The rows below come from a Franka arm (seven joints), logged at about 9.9 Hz.
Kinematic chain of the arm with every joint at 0, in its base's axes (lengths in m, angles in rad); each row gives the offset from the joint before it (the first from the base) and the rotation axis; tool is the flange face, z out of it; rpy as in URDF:
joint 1: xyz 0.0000 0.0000 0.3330 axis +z
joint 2: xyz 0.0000 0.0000 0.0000 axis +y
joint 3: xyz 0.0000 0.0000 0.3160 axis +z
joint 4: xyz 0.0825 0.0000 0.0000 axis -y
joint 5: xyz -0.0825 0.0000 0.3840 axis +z
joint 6: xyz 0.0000 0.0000 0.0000 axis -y
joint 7: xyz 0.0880 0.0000 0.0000 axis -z
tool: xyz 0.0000 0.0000 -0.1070 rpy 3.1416 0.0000 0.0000
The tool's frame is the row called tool.
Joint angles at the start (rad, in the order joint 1, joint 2, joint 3, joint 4, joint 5, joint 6, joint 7): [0.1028, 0.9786, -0.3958, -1.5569, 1.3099, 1.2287, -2.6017]
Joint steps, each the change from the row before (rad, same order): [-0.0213, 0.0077, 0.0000, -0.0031, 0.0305, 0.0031, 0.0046]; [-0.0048, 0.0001, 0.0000, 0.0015, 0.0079, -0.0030, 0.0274]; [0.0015, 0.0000, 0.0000, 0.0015, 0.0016, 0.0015, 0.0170]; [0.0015, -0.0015, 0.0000, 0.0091, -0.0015, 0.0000, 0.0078]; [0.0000, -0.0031, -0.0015, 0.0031, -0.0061, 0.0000, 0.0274]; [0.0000, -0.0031, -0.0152, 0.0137, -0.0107, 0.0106, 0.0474]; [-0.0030, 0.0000, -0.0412, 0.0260, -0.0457, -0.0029, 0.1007]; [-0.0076, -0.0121, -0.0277, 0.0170, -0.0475, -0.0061, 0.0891]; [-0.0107, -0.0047, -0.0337, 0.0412, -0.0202, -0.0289, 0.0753]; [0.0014, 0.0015, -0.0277, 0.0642, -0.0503, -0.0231, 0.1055]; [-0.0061, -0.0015, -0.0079, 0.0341, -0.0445, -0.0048, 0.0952]
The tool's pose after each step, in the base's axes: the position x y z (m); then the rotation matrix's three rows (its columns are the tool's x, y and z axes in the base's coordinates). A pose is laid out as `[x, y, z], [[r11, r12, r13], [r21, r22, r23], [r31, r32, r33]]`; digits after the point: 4 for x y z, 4 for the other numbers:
[0.6043, -0.0319, 0.1033], [[0.0062, 0.9722, -0.2342], [0.1681, 0.2299, 0.9586], [0.9858, -0.0453, -0.1619]]
[0.6053, -0.0342, 0.1044], [[0.0313, 0.9738, -0.2251], [0.1675, 0.2170, 0.9617], [0.9854, -0.0678, -0.1563]]
[0.6061, -0.0333, 0.1048], [[0.0455, 0.9733, -0.2248], [0.1717, 0.2141, 0.9616], [0.9841, -0.0823, -0.1574]]
[0.6093, -0.0319, 0.1082], [[0.0427, 0.9726, -0.2286], [0.1756, 0.2180, 0.9600], [0.9835, -0.0812, -0.1615]]
[0.6103, -0.0327, 0.1107], [[0.0646, 0.9704, -0.2325], [0.1866, 0.2172, 0.9581], [0.9803, -0.1053, -0.1671]]
[0.6149, -0.0412, 0.1161], [[0.0949, 0.9689, -0.2284], [0.2249, 0.2027, 0.9531], [0.9698, -0.1419, -0.1986]]
[0.6173, -0.0647, 0.1245], [[0.1789, 0.9534, -0.2430], [0.3063, 0.1807, 0.9346], [0.9350, -0.2417, -0.2597]]
[0.6182, -0.0842, 0.1372], [[0.2496, 0.9332, -0.2584], [0.3697, 0.1548, 0.9162], [0.8950, -0.3242, -0.3064]]
[0.6246, -0.1038, 0.1566], [[0.2939, 0.9189, -0.2630], [0.4067, 0.1288, 0.9044], [0.8650, -0.3728, -0.3359]]
[0.6345, -0.1131, 0.1769], [[0.3461, 0.8881, -0.3025], [0.4807, 0.1090, 0.8701], [0.8057, -0.4466, -0.3891]]
[0.6382, -0.1207, 0.1870], [[0.4067, 0.8533, -0.3262], [0.5330, 0.0683, 0.8433], [0.7419, -0.5169, -0.4271]]

